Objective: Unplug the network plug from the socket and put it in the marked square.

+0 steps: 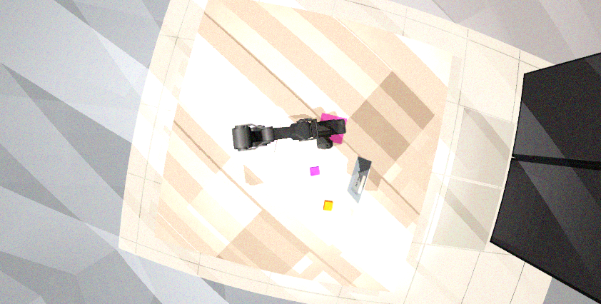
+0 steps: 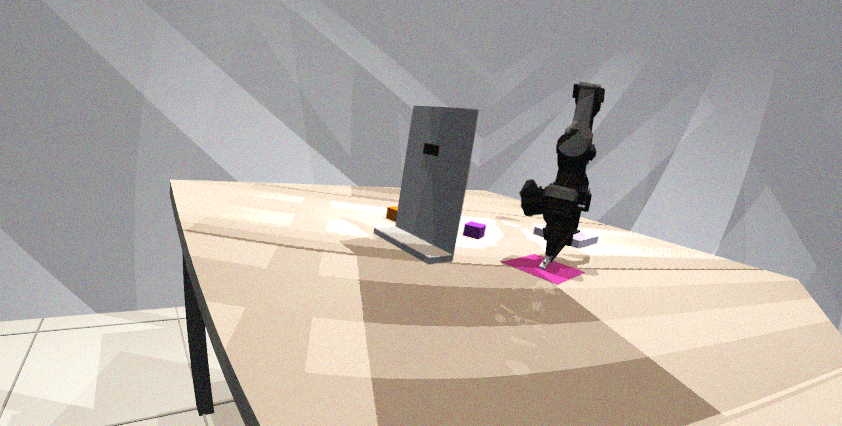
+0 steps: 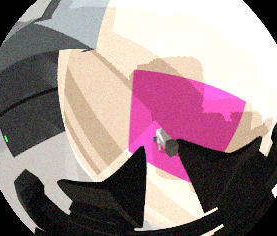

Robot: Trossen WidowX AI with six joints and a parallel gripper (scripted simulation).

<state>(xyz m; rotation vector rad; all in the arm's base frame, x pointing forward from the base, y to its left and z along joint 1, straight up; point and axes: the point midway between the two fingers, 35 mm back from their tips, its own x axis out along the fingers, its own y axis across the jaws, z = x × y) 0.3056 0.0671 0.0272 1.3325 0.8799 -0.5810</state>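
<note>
The network plug lies right at my gripper tip. The rest, counted from my gripper tip: magenta marked square (2 cm below, 1 cm behind); grey upright panel (21 cm to the right, 12 cm ahead, 9 cm above).
</note>
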